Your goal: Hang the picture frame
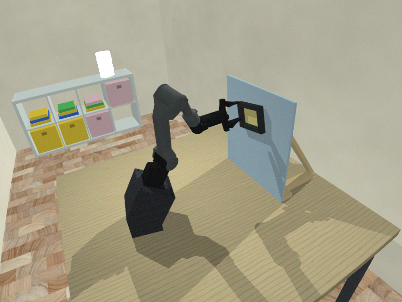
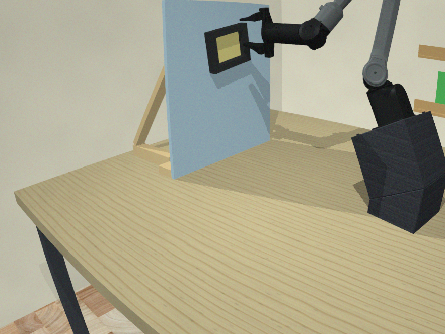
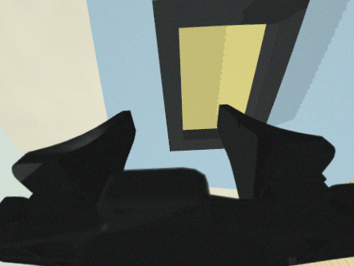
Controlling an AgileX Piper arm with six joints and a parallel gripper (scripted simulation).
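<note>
My hand is 7 cm short of the black picture frame, 1 cm to the right of it and 5 cm above it. Also, from my hand: blue wall board (9 cm ahead, 1 cm to the left, 16 cm below).
</note>
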